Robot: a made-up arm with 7 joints. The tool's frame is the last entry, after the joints. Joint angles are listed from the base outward. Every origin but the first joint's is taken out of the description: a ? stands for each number. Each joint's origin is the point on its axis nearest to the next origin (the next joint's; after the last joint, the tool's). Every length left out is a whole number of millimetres.
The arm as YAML. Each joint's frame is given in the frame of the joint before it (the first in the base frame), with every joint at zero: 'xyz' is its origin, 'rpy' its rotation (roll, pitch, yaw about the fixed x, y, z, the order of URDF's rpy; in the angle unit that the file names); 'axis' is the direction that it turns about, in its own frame. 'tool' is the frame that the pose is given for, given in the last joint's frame.
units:
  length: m
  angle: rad
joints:
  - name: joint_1
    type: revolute
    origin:
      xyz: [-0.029, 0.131, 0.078]
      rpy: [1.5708, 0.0, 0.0]
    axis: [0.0, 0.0, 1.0]
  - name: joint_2
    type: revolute
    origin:
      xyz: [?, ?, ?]
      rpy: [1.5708, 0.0, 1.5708]
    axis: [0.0, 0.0, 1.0]
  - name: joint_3
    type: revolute
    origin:
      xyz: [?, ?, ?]
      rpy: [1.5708, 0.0, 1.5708]
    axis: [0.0, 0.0, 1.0]
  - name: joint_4
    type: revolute
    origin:
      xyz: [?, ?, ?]
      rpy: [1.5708, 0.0, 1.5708]
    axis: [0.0, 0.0, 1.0]
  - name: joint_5
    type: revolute
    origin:
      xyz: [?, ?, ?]
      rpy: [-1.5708, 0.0, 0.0]
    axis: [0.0, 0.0, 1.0]
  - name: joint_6
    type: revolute
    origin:
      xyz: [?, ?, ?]
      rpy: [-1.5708, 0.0, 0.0]
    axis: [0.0, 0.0, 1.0]
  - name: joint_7
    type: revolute
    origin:
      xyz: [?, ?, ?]
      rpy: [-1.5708, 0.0, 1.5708]
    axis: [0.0, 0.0, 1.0]
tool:
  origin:
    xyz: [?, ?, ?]
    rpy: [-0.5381, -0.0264, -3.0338]
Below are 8 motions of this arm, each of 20 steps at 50 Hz.
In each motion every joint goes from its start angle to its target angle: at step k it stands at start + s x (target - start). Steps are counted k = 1, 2, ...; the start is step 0. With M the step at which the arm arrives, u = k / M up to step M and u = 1 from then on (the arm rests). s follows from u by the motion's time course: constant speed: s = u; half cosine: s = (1 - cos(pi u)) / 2; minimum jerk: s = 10 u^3 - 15 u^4 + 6 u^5.
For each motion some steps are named. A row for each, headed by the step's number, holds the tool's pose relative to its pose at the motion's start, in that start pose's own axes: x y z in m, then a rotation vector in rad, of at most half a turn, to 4 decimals.
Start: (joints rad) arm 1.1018 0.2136 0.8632 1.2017 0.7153 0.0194 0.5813
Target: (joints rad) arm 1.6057 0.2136 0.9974 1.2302 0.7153 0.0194 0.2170
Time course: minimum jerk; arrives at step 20
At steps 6, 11, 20:
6: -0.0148 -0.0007 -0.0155 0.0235 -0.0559 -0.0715
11: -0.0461 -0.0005 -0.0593 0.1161 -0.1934 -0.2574
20: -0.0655 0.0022 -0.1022 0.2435 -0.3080 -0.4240

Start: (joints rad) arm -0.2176 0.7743 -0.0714 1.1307 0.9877 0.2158 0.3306
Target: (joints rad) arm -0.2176 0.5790 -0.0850 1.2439 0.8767 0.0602 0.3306
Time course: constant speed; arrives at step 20
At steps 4, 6, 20:
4: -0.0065 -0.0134 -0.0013 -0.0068 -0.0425 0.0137
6: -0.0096 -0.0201 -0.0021 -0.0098 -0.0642 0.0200
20: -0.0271 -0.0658 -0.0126 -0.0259 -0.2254 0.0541

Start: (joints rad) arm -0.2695 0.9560 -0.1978 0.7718 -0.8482 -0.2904 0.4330
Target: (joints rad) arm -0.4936 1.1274 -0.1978 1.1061 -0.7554 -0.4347 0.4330
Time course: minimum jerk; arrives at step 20
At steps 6, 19, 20:
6: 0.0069 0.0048 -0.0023 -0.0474 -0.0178 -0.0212
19: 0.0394 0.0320 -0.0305 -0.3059 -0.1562 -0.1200
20: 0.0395 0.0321 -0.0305 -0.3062 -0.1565 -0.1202

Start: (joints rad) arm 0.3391 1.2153 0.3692 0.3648 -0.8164 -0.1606 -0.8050
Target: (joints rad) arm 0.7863 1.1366 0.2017 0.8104 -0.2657 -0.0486 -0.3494
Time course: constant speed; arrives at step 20
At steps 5, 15, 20:
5: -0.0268 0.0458 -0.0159 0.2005 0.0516 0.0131
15: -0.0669 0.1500 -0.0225 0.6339 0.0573 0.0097
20: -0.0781 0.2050 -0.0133 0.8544 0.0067 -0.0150

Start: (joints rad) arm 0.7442 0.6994 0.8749 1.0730 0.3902 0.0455 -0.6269
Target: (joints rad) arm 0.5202 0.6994 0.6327 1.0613 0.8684 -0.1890 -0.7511
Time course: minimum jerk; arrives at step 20
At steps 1, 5, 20:
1: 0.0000 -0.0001 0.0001 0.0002 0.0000 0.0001
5: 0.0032 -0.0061 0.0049 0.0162 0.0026 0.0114
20: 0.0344 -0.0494 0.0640 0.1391 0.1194 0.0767

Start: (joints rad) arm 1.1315 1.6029 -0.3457 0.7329 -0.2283 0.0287 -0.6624
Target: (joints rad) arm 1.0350 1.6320 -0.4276 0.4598 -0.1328 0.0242 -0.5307
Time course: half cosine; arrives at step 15
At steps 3, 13, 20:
3: 0.0015 -0.0080 0.0047 -0.0166 0.0004 0.0326
13: 0.0188 -0.0692 0.0583 -0.1701 0.0297 0.3084
20: 0.0198 -0.0717 0.0615 -0.1780 0.0324 0.3212

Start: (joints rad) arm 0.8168 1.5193 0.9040 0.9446 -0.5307 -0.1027 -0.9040
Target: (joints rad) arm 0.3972 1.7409 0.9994 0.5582 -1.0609 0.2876 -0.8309
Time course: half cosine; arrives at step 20
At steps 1, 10, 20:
1: 0.0002 -0.0006 -0.0001 -0.0056 -0.0026 0.0016
10: 0.0177 -0.0421 -0.0037 -0.4544 -0.2065 0.0827
20: 0.0343 -0.0759 -0.0025 -0.8929 -0.3953 0.0639

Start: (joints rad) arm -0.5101 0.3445 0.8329 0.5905 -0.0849 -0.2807 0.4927
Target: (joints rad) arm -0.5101 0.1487 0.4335 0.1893 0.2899 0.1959 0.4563
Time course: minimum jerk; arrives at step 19
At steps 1, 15, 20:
1: -0.0001 -0.0003 0.0001 0.0010 0.0006 0.0008
15: 0.0180 -0.2039 0.0758 0.5834 0.5441 0.5513
20: 0.0237 -0.2170 0.0800 0.6158 0.5905 0.5881

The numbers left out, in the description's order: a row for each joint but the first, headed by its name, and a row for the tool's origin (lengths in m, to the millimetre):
joint_2: -0.003 -0.001 0.0
joint_3: -0.186 -0.019 0.0
joint_4: 0.005 -0.015 0.0
joint_5: 0.014 -0.327 0.0
joint_6: 0.016 -0.003 0.0
joint_7: 0.018 0.007 0.0
tool: 0.001 -0.003 0.0

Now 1 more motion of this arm.
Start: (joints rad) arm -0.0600 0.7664 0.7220 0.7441 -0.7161 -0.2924 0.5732
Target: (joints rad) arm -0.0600 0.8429 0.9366 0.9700 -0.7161 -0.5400 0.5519
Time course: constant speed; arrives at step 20
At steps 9, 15, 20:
9: 0.0367 0.0429 0.0094 -0.1003 -0.0147 -0.1984
15: 0.0647 0.0685 0.0143 -0.1770 -0.0165 -0.3263
20: 0.0898 0.0878 0.0173 -0.2466 -0.0132 -0.4294

